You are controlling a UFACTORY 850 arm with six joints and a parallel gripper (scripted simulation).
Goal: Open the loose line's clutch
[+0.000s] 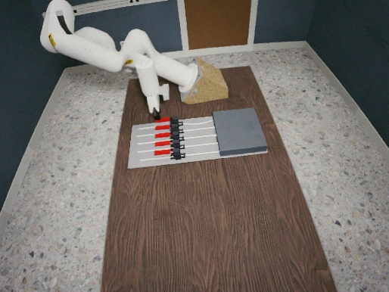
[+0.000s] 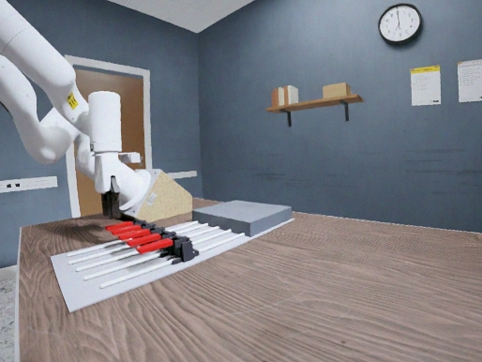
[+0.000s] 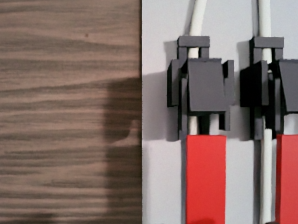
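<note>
Now: hand 11 cm short of the light grey plate, 10 cm above it and 6 cm to the left of it.
</note>
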